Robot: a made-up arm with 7 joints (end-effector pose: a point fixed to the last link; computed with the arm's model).
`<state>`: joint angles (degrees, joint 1 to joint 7).
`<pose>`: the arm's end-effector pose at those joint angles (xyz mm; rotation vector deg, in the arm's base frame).
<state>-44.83 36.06 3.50 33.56 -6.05 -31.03 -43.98</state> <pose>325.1 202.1 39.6 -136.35 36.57 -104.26</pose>
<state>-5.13 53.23 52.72 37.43 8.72 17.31 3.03</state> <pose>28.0 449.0 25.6 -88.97 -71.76 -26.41</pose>
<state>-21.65 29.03 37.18 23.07 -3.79 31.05 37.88</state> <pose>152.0 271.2 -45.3 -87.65 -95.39 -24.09</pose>
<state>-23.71 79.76 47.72 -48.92 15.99 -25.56 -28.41</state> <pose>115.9 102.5 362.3 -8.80 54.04 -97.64</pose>
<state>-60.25 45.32 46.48 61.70 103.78 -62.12 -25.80</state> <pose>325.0 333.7 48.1 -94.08 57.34 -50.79</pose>
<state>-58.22 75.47 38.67 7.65 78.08 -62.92 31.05</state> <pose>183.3 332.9 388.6 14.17 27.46 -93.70</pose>
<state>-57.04 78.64 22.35 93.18 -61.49 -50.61 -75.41</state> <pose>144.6 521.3 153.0 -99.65 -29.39 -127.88</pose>
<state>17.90 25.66 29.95 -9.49 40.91 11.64 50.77</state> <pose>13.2 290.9 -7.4 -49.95 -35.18 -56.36</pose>
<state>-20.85 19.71 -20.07 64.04 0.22 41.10 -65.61</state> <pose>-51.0 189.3 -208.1 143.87 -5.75 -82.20</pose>
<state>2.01 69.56 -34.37 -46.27 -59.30 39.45 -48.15</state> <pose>-35.3 72.1 16.0 119.54 -59.29 -36.58</pose>
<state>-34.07 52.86 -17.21 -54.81 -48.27 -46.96 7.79</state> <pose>75.2 3.3 217.7 49.55 -17.46 97.72</pose>
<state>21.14 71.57 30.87 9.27 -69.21 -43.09 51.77</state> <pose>112.0 348.9 137.6 -62.51 -109.20 -107.07</pose>
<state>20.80 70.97 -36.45 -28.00 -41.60 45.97 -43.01</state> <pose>-118.5 166.3 -18.3 139.70 -40.25 -73.35</pose>
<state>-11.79 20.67 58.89 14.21 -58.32 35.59 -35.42</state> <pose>141.5 287.8 -9.9 100.02 64.99 50.92</pose>
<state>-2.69 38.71 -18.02 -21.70 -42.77 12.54 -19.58</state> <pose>99.6 57.1 -11.9 144.86 -11.61 36.15</pose>
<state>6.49 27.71 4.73 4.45 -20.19 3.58 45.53</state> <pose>54.4 168.0 -80.3 -109.07 -78.44 -43.91</pose>
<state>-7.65 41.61 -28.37 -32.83 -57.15 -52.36 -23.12</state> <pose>108.9 20.0 112.6 76.28 -5.20 82.73</pose>
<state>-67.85 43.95 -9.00 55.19 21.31 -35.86 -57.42</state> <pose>385.5 237.4 75.4 -116.52 69.11 -62.65</pose>
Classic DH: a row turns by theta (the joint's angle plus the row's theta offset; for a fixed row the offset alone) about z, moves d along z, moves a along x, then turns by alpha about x. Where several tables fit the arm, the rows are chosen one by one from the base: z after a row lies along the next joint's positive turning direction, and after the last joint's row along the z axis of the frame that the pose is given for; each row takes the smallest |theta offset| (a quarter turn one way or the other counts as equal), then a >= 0, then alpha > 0; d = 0 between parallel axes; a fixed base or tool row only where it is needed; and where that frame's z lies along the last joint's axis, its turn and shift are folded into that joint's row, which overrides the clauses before.
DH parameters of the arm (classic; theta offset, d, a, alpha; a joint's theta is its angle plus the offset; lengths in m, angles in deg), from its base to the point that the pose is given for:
base (fixed): -4.07 0.2161 -0.0268 -74.51
joint 1: -75.12 0.095 -0.0157 -90
joint 2: 74 -0.0343 0 90
joint 3: -90 -0.1737 0.0122 90
joint 4: -90 -0.0313 0.0408 90
joint 5: 0 0.1915 -0.005 -90
joint 6: -90 -0.0538 0.0636 90
joint 7: -79.57 -0.044 -0.0264 -126.36
tool (fixed): -111.98 0.0032 0 0

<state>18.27 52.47 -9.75 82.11 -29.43 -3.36 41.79</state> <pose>-287.0 371.1 16.6 -59.72 -40.09 17.65</pose>
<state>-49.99 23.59 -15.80 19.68 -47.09 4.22 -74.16</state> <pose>304.2 8.0 35.4 98.40 -58.63 45.67</pose>
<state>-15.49 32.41 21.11 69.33 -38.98 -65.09 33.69</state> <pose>52.7 302.2 -125.1 -59.98 -110.18 -77.26</pose>
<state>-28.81 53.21 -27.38 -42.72 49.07 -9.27 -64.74</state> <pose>180.5 15.1 122.7 -56.58 101.59 -57.73</pose>
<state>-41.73 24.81 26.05 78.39 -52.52 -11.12 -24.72</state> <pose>202.4 198.5 -154.2 113.73 90.42 37.98</pose>
